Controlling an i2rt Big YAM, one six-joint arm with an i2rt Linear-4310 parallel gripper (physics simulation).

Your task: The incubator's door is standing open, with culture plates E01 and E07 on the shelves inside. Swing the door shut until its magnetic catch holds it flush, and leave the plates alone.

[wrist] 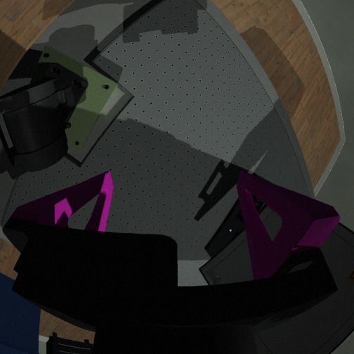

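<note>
My gripper is open, with its two magenta fingers wide apart and nothing between them. The incubator appears to be the dark box at the lower right, partly behind the right finger. Its narrow black front strip carries a small white light, and part of a control panel shows beside the right finger. I cannot make out the door or its angle; the gripper body and finger hide much of that area. Plates E01 and E07 do not show in this view.
A perforated grey table top lies below, crossed by dark shadows, one beside the right finger. A black arm base stands on a green plate at the upper left. Wooden floor lies beyond the curved table edge. A blue object is at the lower left.
</note>
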